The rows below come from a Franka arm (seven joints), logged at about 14 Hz.
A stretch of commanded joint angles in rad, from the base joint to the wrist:
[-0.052, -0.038, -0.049, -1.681, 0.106, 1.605, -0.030]
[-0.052, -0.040, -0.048, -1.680, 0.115, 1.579, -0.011]
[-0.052, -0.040, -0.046, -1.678, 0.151, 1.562, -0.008]
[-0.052, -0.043, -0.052, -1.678, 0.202, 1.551, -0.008]
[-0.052, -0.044, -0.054, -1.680, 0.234, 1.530, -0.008]
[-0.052, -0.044, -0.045, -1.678, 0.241, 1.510, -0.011]
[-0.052, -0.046, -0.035, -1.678, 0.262, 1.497, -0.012]
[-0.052, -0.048, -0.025, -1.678, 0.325, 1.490, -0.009]
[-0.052, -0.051, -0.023, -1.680, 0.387, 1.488, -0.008]
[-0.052, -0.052, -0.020, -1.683, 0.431, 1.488, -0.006]
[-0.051, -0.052, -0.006, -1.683, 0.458, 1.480, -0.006]
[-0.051, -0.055, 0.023, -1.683, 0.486, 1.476, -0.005]
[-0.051, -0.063, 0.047, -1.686, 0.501, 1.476, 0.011]
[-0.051, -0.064, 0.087, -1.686, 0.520, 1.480, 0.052]
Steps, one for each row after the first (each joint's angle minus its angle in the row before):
[0.000, -0.002, 0.001, 0.001, 0.009, -0.026, 0.019]
[0.000, 0.000, 0.002, 0.002, 0.036, -0.017, 0.003]
[0.000, -0.003, -0.006, 0.000, 0.051, -0.011, 0.000]
[0.000, -0.001, -0.002, -0.002, 0.032, -0.021, 0.000]
[0.000, 0.000, 0.009, 0.002, 0.007, -0.020, -0.003]
[0.000, -0.002, 0.010, 0.000, 0.021, -0.013, -0.001]
[0.000, -0.002, 0.010, 0.000, 0.063, -0.007, 0.003]
[0.000, -0.003, 0.002, -0.002, 0.062, -0.002, 0.001]
[0.000, -0.001, 0.003, -0.003, 0.044, 0.000, 0.002]
[0.001, 0.000, 0.014, 0.000, 0.027, -0.008, 0.000]
[0.000, -0.003, 0.029, 0.000, 0.028, -0.004, 0.001]
[0.000, -0.008, 0.024, -0.003, 0.015, 0.000, 0.016]
[0.000, -0.001, 0.040, 0.000, 0.019, 0.004, 0.041]

